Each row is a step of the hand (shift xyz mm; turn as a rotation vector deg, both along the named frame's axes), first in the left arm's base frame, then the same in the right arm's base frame.
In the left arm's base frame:
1: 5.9 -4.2 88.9 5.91 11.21 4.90
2: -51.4 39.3 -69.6 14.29 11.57 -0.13
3: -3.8 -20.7 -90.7 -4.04 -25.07 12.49
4: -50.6 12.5 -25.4 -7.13 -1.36 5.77
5: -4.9 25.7 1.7 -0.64 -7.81 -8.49
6: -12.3 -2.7 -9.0 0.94 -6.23 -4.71
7: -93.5 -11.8 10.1 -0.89 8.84 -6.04
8: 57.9 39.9 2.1 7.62 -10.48 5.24
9: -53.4 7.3 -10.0 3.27 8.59 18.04
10: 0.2 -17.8 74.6 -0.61 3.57 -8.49
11: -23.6 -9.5 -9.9 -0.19 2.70 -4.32
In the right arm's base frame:
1: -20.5 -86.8 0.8 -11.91 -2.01 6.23
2: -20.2 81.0 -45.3 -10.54 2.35 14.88
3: 45.0 81.5 0.0 20.43 -18.62 -6.06
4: -6.8 31.2 -48.4 -0.56 -5.43 -7.50
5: -25.3 5.8 -3.6 9.84 6.03 -0.60
6: 4.6 8.7 -11.9 7.33 2.73 0.86
7: 5.1 -6.6 -94.4 -6.83 8.29 -0.08
8: -36.8 5.1 59.8 8.88 -8.43 6.75
9: -6.2 15.2 -52.3 -13.15 -15.15 2.74
10: -3.7 -76.5 -4.8 -1.08 9.17 0.05
11: 11.0 8.5 -23.5 -1.39 4.90 0.19

